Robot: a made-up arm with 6 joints.
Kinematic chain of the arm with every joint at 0, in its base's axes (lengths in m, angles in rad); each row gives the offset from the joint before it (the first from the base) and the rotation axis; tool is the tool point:
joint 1: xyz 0 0 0.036 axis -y
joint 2: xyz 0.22 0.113 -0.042 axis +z
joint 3: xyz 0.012 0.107 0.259 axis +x
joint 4: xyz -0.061 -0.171 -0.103 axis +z
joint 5: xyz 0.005 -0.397 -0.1 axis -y
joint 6: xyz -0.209 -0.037 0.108 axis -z
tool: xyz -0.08 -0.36 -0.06
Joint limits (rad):
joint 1: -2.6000..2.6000
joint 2: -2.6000..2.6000
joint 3: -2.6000..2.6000
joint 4: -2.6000..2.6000
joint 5: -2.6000..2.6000
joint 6: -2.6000..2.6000
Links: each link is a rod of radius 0.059 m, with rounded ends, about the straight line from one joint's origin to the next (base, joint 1, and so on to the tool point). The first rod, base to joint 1, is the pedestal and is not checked.
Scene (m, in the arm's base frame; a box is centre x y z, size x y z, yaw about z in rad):
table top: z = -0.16
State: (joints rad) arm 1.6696 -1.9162 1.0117 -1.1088 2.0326 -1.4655
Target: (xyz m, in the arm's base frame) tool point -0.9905 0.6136 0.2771
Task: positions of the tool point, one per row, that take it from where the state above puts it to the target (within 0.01 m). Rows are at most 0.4 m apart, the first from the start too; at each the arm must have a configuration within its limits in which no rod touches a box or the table.
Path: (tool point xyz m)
1: -0.1233 0.6998 0.6135
2: -0.4072 0.7058 0.6555
3: -0.7259 0.6761 0.5486
4: -0.9905 0.6136 0.2771

